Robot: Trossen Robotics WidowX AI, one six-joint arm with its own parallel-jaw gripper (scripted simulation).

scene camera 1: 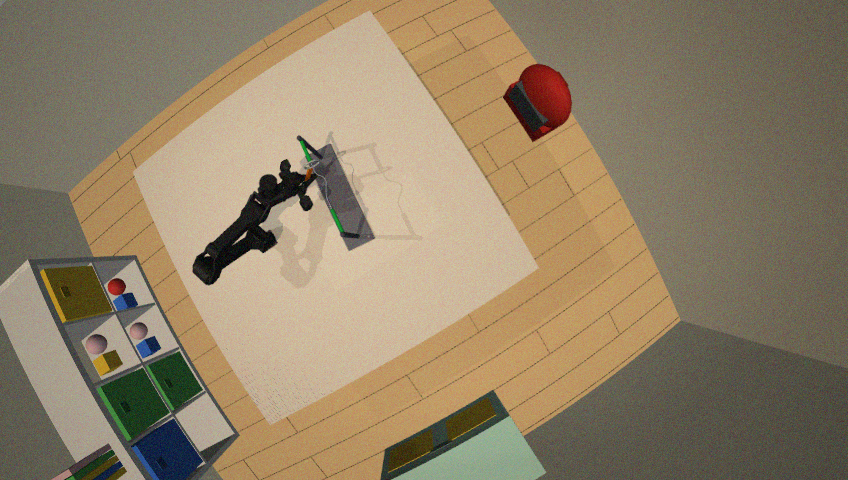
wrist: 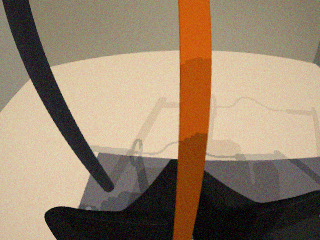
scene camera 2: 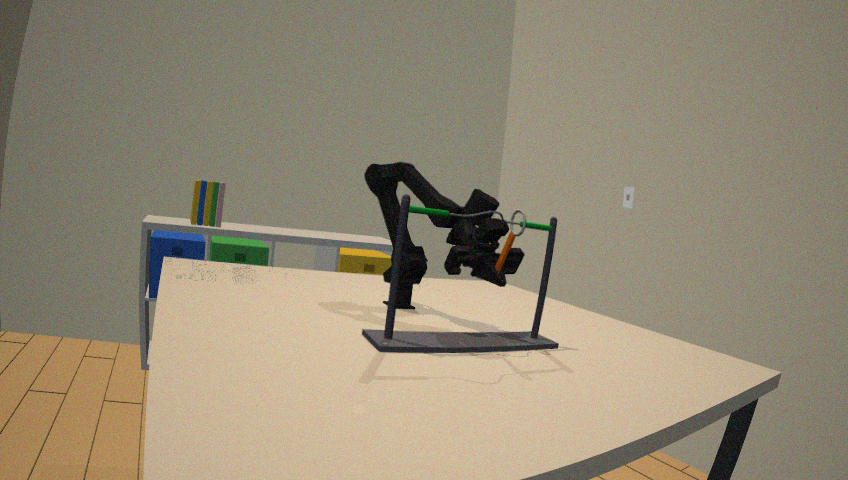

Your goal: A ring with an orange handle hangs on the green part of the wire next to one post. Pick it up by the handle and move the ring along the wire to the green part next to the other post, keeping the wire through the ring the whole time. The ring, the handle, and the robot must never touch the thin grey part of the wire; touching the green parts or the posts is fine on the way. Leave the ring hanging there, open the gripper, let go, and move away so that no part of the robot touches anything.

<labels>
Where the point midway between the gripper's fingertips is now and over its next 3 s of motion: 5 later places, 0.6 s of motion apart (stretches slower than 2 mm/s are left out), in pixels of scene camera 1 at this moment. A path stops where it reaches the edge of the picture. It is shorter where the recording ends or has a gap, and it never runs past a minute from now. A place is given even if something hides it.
My gripper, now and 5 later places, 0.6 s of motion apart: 316,175; 315,170; 315,168; 312,170; 303,174; 292,180
</labels>
